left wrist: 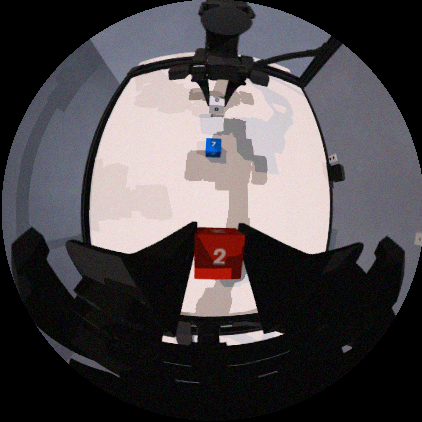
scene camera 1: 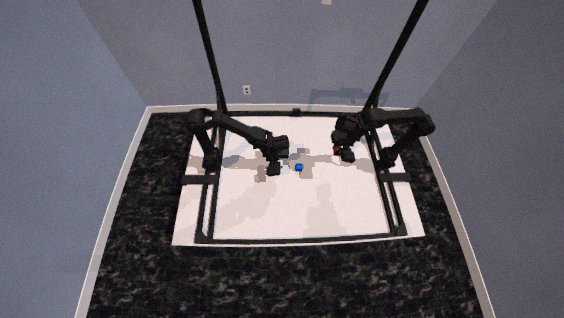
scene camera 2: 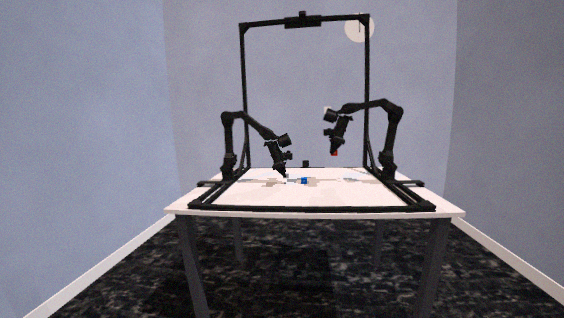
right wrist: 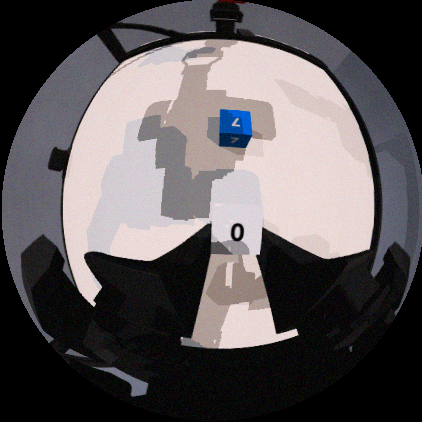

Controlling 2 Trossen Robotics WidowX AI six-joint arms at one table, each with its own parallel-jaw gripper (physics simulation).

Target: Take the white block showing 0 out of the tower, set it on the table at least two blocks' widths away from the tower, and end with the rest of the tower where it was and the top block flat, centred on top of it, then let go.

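Frame: origin at the left arm's base, x ahead, y right, z down, level; metres.
Seen in the pictures: left gripper, fingertip midpoint: [left wrist: 217, 227] [scene camera 1: 333, 151] [scene camera 2: 330, 153]; right gripper, fingertip midpoint: [left wrist: 216, 105] [scene camera 1: 278, 164] [scene camera 2: 285, 176] [right wrist: 232, 229]; left arm's base, link origin: [left wrist: 207, 328] [scene camera 1: 381, 165] [scene camera 2: 388, 178] [right wrist: 224, 32]; right arm's base, link origin: [scene camera 1: 213, 166] [scene camera 2: 228, 179].
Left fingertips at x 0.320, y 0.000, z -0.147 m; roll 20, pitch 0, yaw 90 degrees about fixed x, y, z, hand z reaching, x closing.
Offsets run from my left fingertips to a thing's top centre. "spot": to the spot under its first point. Level surfaces: height alone.
The white block showing 0 @(dx +0.249, dy +0.000, dz +0.106 m) [scene camera 2: 287, 175] [left wrist: 216, 102] [right wrist: 237, 229] is between the fingers of my right gripper [scene camera 2: 285, 174] [right wrist: 232, 229], which is shut on it. It is low over or on the table; I cannot tell whether it touches. The blue block showing 7 @(dx +0.148, dy -0.003, dz +0.137 m) [scene camera 1: 299, 167] [scene camera 2: 304, 180] [left wrist: 213, 147] [right wrist: 235, 127] stands alone on the table, apart from the white block and to its right in the scene views. My left gripper [scene camera 2: 334, 151] [left wrist: 217, 227] is shut on the red block showing 2 @(dx -0.017, dy +0.000, dz -0.020 m) [scene camera 1: 336, 150] [scene camera 2: 334, 154] [left wrist: 219, 254], held high above the table, right of the blue block.
The white table @(dz +0.166 m) [scene camera 1: 300, 215] [scene camera 2: 320, 197] has a black frame @(spot: dx +0.165, dy -0.374, dz +0.146 m) [scene camera 1: 300, 241] [scene camera 2: 310, 208] around its edges, with tall posts [scene camera 1: 209, 55] [scene camera 1: 397, 47] rising beside both arms. Arm shadows lie across the table around the blue block.
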